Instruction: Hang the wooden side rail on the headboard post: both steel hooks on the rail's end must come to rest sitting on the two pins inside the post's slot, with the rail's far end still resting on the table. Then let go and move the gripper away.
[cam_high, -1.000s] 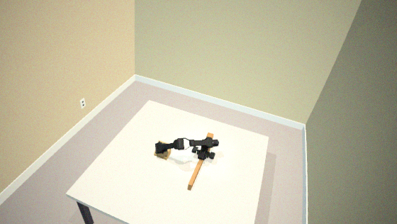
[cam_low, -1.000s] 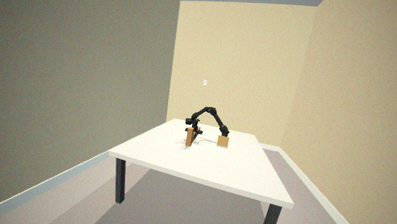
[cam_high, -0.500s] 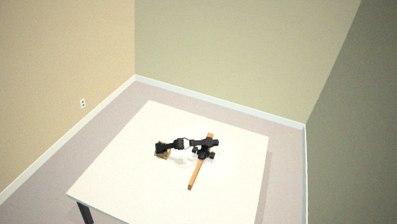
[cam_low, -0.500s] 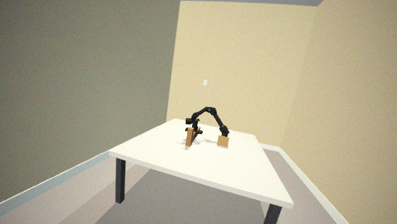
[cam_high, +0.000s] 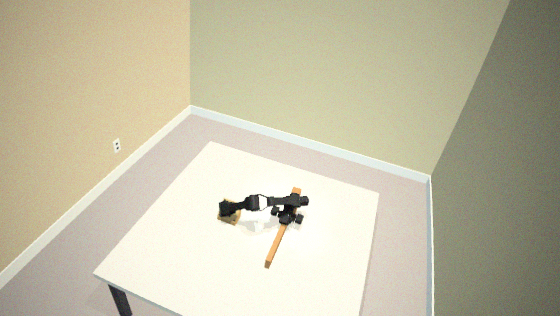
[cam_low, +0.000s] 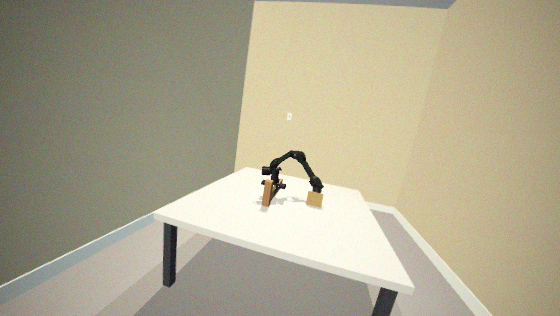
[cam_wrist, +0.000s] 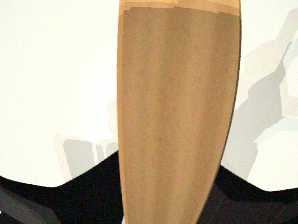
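Now: gripper tip 2 cm past the upright headboard post, 14 cm to the right of it and 6 cm below it.
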